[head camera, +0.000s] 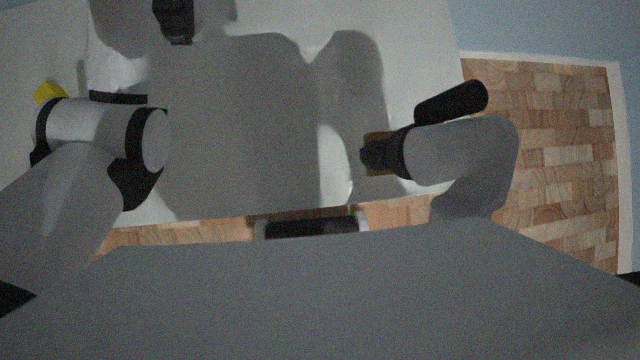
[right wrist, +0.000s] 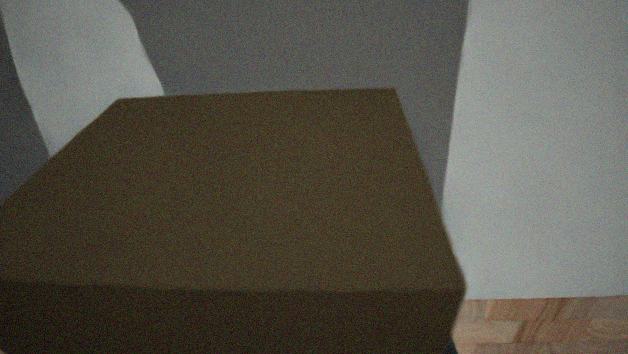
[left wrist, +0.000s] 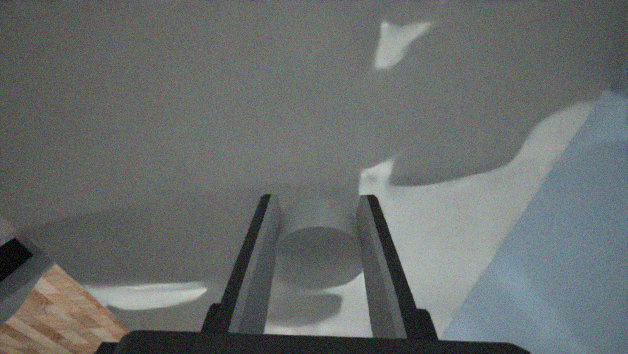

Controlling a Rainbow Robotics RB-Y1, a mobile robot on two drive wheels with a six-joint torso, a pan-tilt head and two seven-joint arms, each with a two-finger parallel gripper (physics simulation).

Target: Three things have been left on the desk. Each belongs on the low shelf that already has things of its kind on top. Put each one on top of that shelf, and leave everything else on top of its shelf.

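Where they show: left gripper, fingertip midpoint: [head camera: 187, 32] [left wrist: 318, 204]; right gripper, fingertip midpoint: [head camera: 377, 156]; robot's base, origin of the base link: [head camera: 311, 229].
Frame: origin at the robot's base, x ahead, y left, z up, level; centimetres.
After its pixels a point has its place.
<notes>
My left gripper [left wrist: 318, 204] @(x 63.8, y 23.5, z 85.1 cm) [head camera: 181, 40] @(x 63.8, y 23.5, z 85.1 cm) is shut on a pale grey cylinder [left wrist: 319, 257] @(x 63.7, y 21.6, z 87.2 cm), which stands out between its two fingers over the desk. My right gripper [head camera: 368, 154] @(x 33.9, y -16.4, z 79.8 cm) is shut on a brown-yellow box [right wrist: 240, 190] @(x 38.7, y -16.9, z 83.2 cm) [head camera: 379, 172] @(x 30.3, y -14.9, z 84.4 cm), near the desk's front right part in the head view. The box fills much of the right wrist view and hides the fingers there. Its height over the desk is hard to tell. A yellow block [head camera: 49, 93] @(x 59.9, y 71.3, z 76.6 cm) lies on the desk at the far left, partly behind my left arm. No low shelf shows in these views.
The white desk [head camera: 425, 45] @(x 65.9, y -36.8, z 72.1 cm) [right wrist: 540, 150] @(x 33.7, y -27.7, z 72.1 cm) carries broad shadows of my arms and body. Wooden floor [head camera: 570, 150] @(x 36.1, y -203.5, z 0.1 cm) [right wrist: 530, 320] @(x -75.4, y -94.2, z 0.1 cm) shows beyond its right and front edges. A black and grey object [head camera: 312, 227] @(x 5.4, y -0.5, z 19.1 cm) shows at the front edge, beside my grey body. Blue surface lies beyond.
</notes>
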